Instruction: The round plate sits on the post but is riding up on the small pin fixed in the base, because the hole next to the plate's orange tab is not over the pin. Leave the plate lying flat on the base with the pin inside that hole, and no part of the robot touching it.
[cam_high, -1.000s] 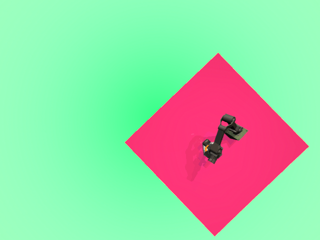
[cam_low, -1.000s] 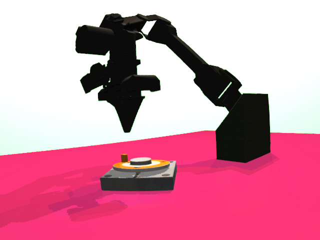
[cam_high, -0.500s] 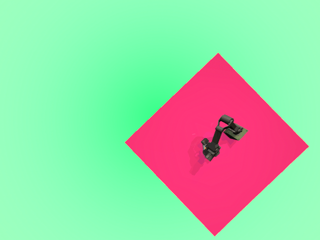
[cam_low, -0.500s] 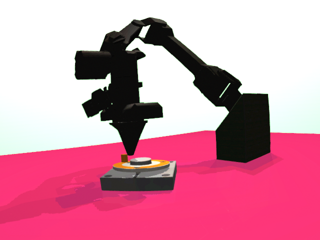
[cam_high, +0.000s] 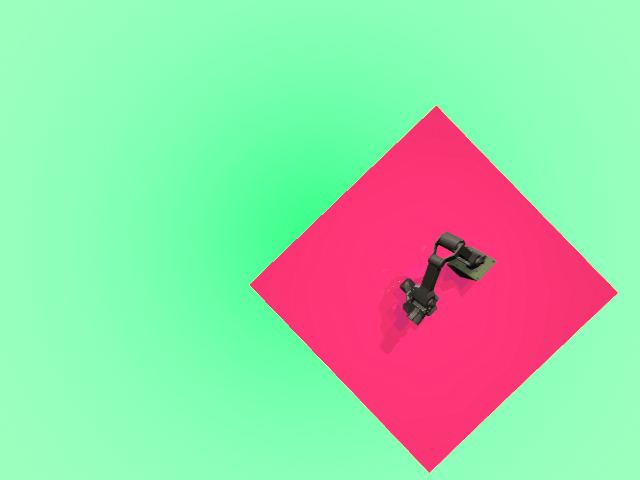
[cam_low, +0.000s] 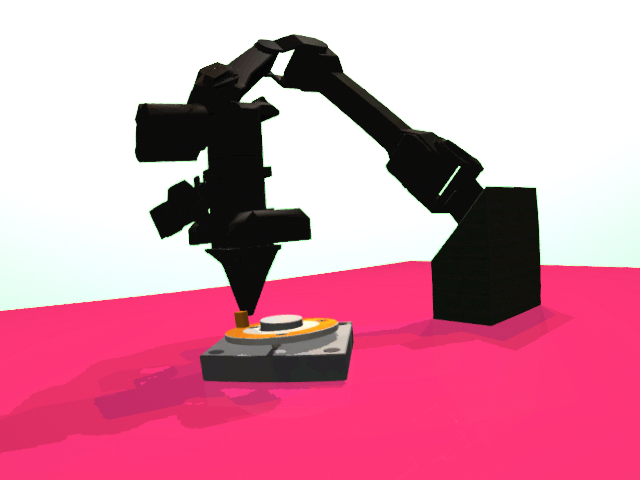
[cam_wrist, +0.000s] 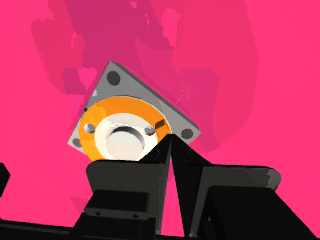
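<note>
Right now my gripper tip is 30 mm to the right of the round plate. The rest, counted from my gripper tip: dark grey square base 10 mm behind, 50 mm to the left, 20 mm below.
</note>
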